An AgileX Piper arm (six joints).
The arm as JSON. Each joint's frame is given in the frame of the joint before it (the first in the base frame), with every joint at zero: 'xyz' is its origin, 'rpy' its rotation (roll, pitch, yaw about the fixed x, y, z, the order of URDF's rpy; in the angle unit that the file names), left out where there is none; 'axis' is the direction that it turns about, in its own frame. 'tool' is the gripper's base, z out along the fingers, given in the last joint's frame.
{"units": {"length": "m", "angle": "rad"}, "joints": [
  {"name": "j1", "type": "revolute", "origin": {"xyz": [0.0, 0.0, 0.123]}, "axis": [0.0, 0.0, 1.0]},
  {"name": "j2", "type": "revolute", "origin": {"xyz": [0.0, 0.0, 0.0], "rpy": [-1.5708, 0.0, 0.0]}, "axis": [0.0, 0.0, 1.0]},
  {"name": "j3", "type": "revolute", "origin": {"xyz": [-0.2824, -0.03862, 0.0]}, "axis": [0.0, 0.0, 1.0]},
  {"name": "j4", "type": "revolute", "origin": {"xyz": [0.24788, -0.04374, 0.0], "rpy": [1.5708, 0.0, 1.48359]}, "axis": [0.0, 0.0, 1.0]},
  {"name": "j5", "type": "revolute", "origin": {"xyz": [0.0, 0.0, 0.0], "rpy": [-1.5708, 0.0, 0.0]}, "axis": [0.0, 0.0, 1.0]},
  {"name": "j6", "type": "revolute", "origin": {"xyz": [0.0, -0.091, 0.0], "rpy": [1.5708, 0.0, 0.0]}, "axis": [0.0, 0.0, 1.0]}
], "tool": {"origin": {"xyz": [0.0, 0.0, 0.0]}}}
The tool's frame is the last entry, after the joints.
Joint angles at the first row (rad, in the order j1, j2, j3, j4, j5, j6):
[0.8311, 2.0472, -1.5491, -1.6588, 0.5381, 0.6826]
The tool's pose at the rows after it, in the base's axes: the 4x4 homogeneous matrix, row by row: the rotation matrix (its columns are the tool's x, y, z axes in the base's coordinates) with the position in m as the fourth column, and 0 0 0 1 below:
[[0.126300, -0.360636, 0.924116, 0.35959], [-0.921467, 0.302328, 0.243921, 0.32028], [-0.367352, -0.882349, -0.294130, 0.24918], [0, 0, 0, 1]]
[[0.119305, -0.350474, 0.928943, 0.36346], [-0.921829, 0.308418, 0.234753, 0.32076], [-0.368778, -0.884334, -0.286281, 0.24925], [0, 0, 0, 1]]
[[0.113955, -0.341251, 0.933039, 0.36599], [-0.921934, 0.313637, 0.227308, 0.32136], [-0.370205, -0.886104, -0.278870, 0.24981], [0, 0, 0, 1]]
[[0.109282, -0.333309, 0.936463, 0.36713], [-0.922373, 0.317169, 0.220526, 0.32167], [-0.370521, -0.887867, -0.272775, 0.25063], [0, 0, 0, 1]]
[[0.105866, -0.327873, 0.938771, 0.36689], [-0.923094, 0.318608, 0.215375, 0.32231], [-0.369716, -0.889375, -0.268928, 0.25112], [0, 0, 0, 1]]
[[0.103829, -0.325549, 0.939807, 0.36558], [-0.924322, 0.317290, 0.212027, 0.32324], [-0.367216, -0.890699, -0.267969, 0.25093], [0, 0, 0, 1]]
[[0.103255, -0.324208, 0.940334, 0.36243], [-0.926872, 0.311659, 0.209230, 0.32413], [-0.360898, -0.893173, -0.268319, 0.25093], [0, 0, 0, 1]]
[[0.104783, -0.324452, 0.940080, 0.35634], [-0.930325, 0.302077, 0.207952, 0.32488], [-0.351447, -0.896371, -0.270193, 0.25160], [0, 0, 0, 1]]
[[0.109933, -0.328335, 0.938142, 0.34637], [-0.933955, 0.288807, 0.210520, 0.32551], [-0.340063, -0.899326, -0.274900, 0.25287], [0, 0, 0, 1]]
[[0.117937, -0.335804, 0.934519, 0.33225], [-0.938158, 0.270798, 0.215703, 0.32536], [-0.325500, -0.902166, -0.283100, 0.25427], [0, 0, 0, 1]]
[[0.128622, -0.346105, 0.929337, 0.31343], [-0.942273, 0.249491, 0.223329, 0.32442], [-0.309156, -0.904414, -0.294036, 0.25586], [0, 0, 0, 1]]
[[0.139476, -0.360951, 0.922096, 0.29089], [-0.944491, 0.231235, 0.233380, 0.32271], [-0.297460, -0.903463, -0.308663, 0.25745], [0, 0, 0, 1]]
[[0.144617, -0.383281, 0.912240, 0.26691], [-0.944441, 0.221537, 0.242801, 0.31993], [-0.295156, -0.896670, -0.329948, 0.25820], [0, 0, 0, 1]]
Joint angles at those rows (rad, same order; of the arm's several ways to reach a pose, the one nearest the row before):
[0.8248, 2.0594, -1.5686, -1.6607, 0.5412, 0.6843]
[0.8208, 2.0718, -1.5868, -1.6626, 0.5490, 0.6854]
[0.8191, 2.0804, -1.6011, -1.6640, 0.5570, 0.6862]
[0.8191, 2.0845, -1.6093, -1.6649, 0.5656, 0.6866]
[0.8218, 2.0862, -1.6127, -1.6650, 0.5743, 0.6866]
[0.8263, 2.0863, -1.6118, -1.6642, 0.5822, 0.6857]
[0.8339, 2.0816, -1.6039, -1.6631, 0.5921, 0.6824]
[0.8463, 2.0686, -1.5851, -1.6612, 0.6046, 0.6773]
[0.8652, 2.0452, -1.5526, -1.6580, 0.6185, 0.6721]
[0.8908, 2.0107, -1.5041, -1.6536, 0.6349, 0.6669]
[0.9256, 1.9651, -1.4405, -1.6461, 0.6560, 0.6623]
[0.9691, 1.9119, -1.3688, -1.6302, 0.6805, 0.6595]
[1.0176, 1.8573, -1.2966, -1.6001, 0.7062, 0.6590]

